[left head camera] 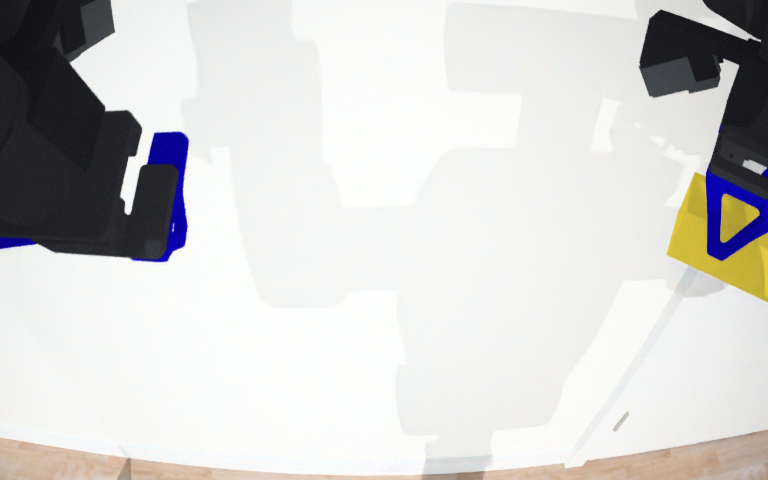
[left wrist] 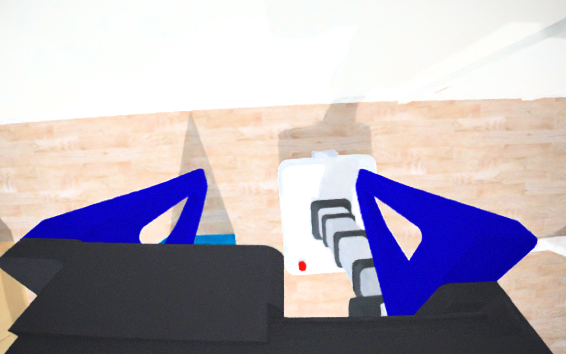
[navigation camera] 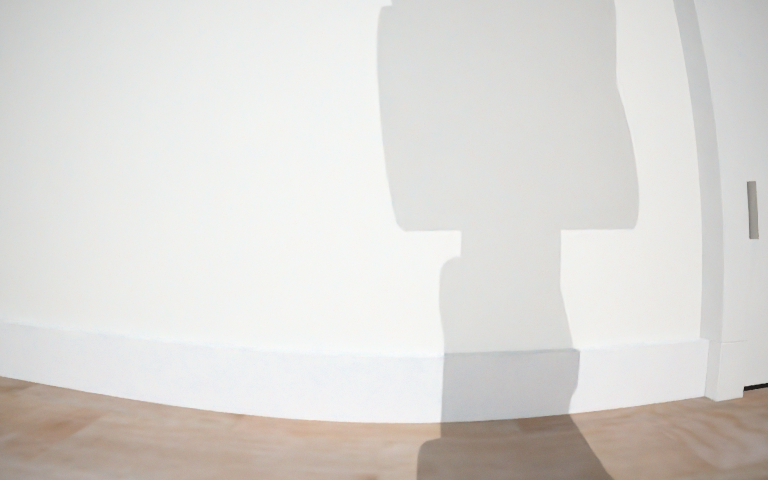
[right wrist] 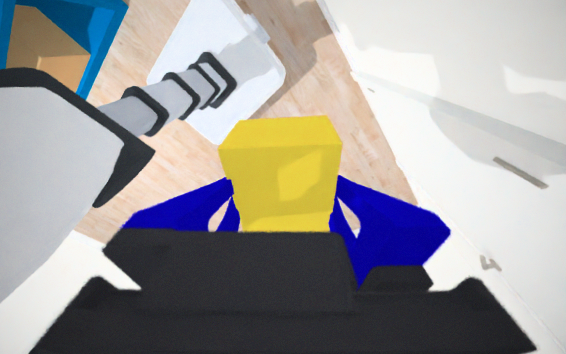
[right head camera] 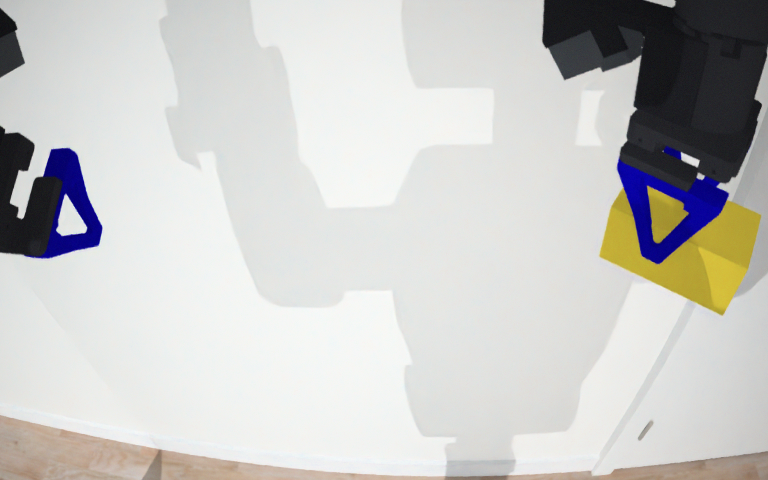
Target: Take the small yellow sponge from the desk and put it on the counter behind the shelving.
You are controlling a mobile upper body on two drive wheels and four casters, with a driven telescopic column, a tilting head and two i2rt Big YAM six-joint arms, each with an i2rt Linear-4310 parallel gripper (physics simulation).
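Frame: origin at the left arm's base, x ahead, y left, z up, level; centimetres.
Where they show: left gripper, between the fingertips: (left head camera: 119, 233) (left wrist: 281, 177) (right head camera: 53, 234); right gripper, between the fingertips: (left head camera: 719, 236) (right wrist: 284, 176) (right head camera: 665, 235).
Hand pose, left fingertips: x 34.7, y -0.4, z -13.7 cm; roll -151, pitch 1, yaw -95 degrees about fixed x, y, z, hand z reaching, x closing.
Note:
After its pixels a point has its place.
The small yellow sponge (left head camera: 686, 237) {y -40.6, x 35.4, z -16.0 cm} (right head camera: 733, 240) {y -47.9, x 32.4, z -13.8 cm} (right wrist: 280, 165) {y -42.6, x 37.8, z -13.9 cm} is a block held in my right gripper (right head camera: 676, 243) {y -44.8, x 36.0, z -16.6 cm} (right wrist: 284, 176) {y -44.8, x 36.0, z -16.6 cm}. The blue fingers press on its two opposite sides, and it hangs above the floor in front of a white wall. In the left head view the sponge is cut off by the right edge. My left gripper (left head camera: 93, 246) {y -0.4, x 34.7, z -13.7 cm} (left wrist: 281, 177) {y -0.4, x 34.7, z -13.7 cm} is open, with its blue fingers wide apart and no object between them. The desk does not show in these views, and I cannot make out the counter.
A white wall (navigation camera: 226, 169) {y -2.6, x 67.4, z -103.2 cm} with a baseboard (navigation camera: 226, 373) {y -3.8, x 66.0, z -130.1 cm} fills the front. A door with a grey handle (navigation camera: 752, 209) {y -79.8, x 61.3, z -106.6 cm} (right wrist: 520, 172) {y -79.8, x 61.3, z -32.2 cm} is at the right. Blue shelving (right wrist: 107, 45) {y 37.2, x -41.5, z -133.2 cm} with a cardboard box (right wrist: 50, 50) {y 42.9, x -50.6, z -108.6 cm} is beside my white base (left wrist: 300, 200) {y -7.1, x 11.1, z -109.6 cm}. A beige surface (left wrist: 12, 290) {y 200.3, x -43.8, z -128.2 cm} is lower left.

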